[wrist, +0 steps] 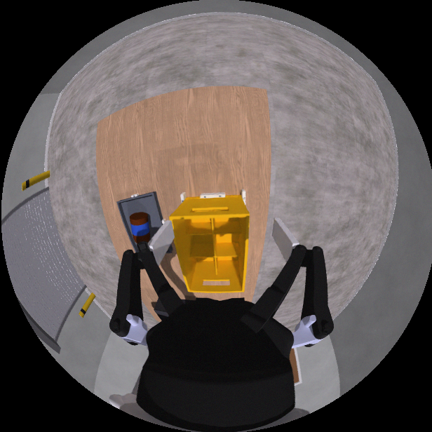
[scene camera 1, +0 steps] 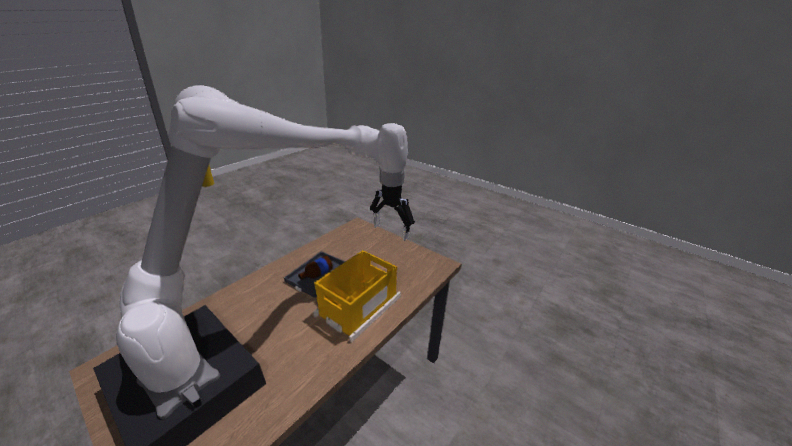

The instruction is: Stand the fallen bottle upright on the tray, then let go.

Labels:
My gripper shows in the wrist view and in scene camera 1. The same spot on my gripper: [scene camera 1: 403, 210] is [wrist: 302, 307].

